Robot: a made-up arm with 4 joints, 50 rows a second.
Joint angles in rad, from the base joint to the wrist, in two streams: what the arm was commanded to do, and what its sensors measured. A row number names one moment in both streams.
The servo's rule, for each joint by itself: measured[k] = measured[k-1] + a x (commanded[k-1-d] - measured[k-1]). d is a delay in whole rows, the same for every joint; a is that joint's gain. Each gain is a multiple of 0.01, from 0.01 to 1. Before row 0 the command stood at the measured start. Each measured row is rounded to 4 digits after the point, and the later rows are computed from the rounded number. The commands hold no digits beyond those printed.
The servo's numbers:
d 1
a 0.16 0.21 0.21 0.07
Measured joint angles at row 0:
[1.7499 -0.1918 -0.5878 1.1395]
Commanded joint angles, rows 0 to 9:
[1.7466 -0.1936 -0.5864 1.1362]
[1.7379 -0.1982 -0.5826 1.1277]
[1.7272 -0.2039 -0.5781 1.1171]
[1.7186 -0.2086 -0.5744 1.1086]
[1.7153 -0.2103 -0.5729 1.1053]
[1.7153 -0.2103 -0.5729 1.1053]
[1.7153 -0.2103 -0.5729 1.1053]
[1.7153 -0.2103 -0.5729 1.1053]
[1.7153 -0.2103 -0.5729 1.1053]
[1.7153 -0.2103 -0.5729 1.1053]
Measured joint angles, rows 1 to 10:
[1.7499 -0.1918 -0.5878 1.1395]
[1.7494 -0.1922 -0.5875 1.1393]
[1.7476 -0.1935 -0.5865 1.1385]
[1.7443 -0.1957 -0.5847 1.1370]
[1.7402 -0.1984 -0.5825 1.1350]
[1.7362 -0.2009 -0.5805 1.1329]
[1.7329 -0.2029 -0.5789 1.1310]
[1.7301 -0.2045 -0.5776 1.1292]
[1.7277 -0.2057 -0.5766 1.1275]
[1.7257 -0.2067 -0.5758 1.1259]

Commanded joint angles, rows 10 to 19:
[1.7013 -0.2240 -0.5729 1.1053]
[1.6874 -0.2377 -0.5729 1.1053]
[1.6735 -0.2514 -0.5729 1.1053]
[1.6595 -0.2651 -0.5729 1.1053]
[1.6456 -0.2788 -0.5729 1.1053]
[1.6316 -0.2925 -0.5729 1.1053]
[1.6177 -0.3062 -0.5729 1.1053]
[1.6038 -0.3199 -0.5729 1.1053]
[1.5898 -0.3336 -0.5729 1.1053]
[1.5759 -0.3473 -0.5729 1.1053]
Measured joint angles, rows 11 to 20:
[1.7240 -0.2075 -0.5752 1.1245]
[1.7204 -0.2110 -0.5747 1.1232]
[1.7151 -0.2166 -0.5743 1.1219]
[1.7084 -0.2239 -0.5740 1.1207]
[1.7006 -0.2326 -0.5738 1.1196]
[1.6918 -0.2423 -0.5736 1.1186]
[1.6822 -0.2528 -0.5735 1.1177]
[1.6719 -0.2640 -0.5734 1.1168]
[1.6610 -0.2757 -0.5733 1.1160]
[1.6496 -0.2879 -0.5732 1.1153]

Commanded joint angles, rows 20 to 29:
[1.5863 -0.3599 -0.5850 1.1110]
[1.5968 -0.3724 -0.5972 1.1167]
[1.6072 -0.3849 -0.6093 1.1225]
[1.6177 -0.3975 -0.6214 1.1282]
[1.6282 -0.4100 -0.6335 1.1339]
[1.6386 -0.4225 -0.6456 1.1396]
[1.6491 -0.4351 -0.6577 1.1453]
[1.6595 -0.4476 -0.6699 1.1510]
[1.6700 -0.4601 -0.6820 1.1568]
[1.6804 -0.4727 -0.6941 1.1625]
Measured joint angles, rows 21 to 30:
[1.6378 -0.3004 -0.5731 1.1146]
[1.6296 -0.3129 -0.5756 1.1143]
[1.6244 -0.3254 -0.5801 1.1145]
[1.6216 -0.3379 -0.5862 1.1151]
[1.6210 -0.3504 -0.5936 1.1160]
[1.6222 -0.3629 -0.6020 1.1173]
[1.6248 -0.3754 -0.6112 1.1189]
[1.6287 -0.3879 -0.6210 1.1207]
[1.6336 -0.4004 -0.6313 1.1228]
[1.6394 -0.4129 -0.6419 1.1252]

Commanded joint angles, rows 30 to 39:
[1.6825 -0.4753 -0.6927 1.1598]
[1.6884 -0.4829 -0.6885 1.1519]
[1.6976 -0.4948 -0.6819 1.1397]
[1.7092 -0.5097 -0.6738 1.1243]
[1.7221 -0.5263 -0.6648 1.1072]
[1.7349 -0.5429 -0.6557 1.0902]
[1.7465 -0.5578 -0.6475 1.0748]
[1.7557 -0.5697 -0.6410 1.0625]
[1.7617 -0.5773 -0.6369 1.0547]
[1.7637 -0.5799 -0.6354 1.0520]
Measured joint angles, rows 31 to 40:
[1.6460 -0.4255 -0.6529 1.1278]
[1.6518 -0.4360 -0.6613 1.1300]
[1.6577 -0.4458 -0.6670 1.1315]
[1.6641 -0.4561 -0.6701 1.1321]
[1.6713 -0.4674 -0.6709 1.1316]
[1.6794 -0.4798 -0.6696 1.1299]
[1.6883 -0.4931 -0.6667 1.1271]
[1.6976 -0.5067 -0.6627 1.1234]
[1.7069 -0.5199 -0.6581 1.1191]
[1.7157 -0.5320 -0.6536 1.1146]

